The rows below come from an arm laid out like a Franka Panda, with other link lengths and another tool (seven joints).
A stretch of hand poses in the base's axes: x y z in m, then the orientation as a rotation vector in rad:
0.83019, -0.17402, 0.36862, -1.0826, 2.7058, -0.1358
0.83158, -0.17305, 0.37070, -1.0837, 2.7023, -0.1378
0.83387, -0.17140, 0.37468, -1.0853, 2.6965, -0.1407
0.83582, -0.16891, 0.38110, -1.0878, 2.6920, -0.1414
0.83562, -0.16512, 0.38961, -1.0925, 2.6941, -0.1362
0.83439, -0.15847, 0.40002, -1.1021, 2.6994, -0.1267
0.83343, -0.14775, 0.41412, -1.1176, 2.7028, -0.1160
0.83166, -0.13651, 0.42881, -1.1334, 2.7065, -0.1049
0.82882, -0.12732, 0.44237, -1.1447, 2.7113, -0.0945
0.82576, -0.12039, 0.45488, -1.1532, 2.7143, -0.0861
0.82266, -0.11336, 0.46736, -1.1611, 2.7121, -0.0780
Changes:
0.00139, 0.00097, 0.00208, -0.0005, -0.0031, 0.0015
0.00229, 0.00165, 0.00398, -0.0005, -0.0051, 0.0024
0.00195, 0.00249, 0.00642, 0.0003, -0.0032, 0.0028
-0.00020, 0.00379, 0.00851, 0.0018, 0.0046, 0.0027
-0.00123, 0.00665, 0.01041, 0.0026, 0.0100, 0.0051
-0.00096, 0.01072, 0.01410, 0.0026, 0.0108, 0.0093
-0.00177, 0.01124, 0.01469, 0.0026, 0.0113, 0.0093
-0.00284, 0.00919, 0.01356, 0.0027, 0.0106, 0.0062
-0.00306, 0.00693, 0.01251, 0.0026, 0.0076, 0.0049
-0.00310, 0.00703, 0.01248, 0.0041, 0.0029, 0.0060

